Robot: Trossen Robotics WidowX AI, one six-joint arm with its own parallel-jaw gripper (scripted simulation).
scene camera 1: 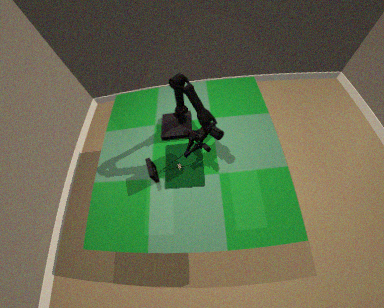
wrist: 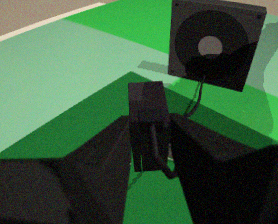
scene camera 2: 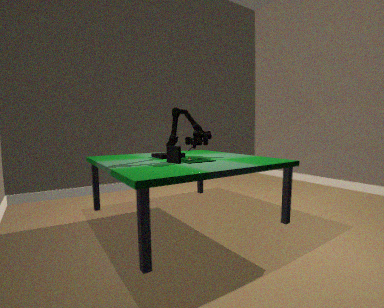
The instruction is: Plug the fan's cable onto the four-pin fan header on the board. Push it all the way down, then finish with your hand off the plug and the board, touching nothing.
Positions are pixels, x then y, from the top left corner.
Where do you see a fan plug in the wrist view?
148,106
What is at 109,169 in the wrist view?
My gripper.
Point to a green board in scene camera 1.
192,173
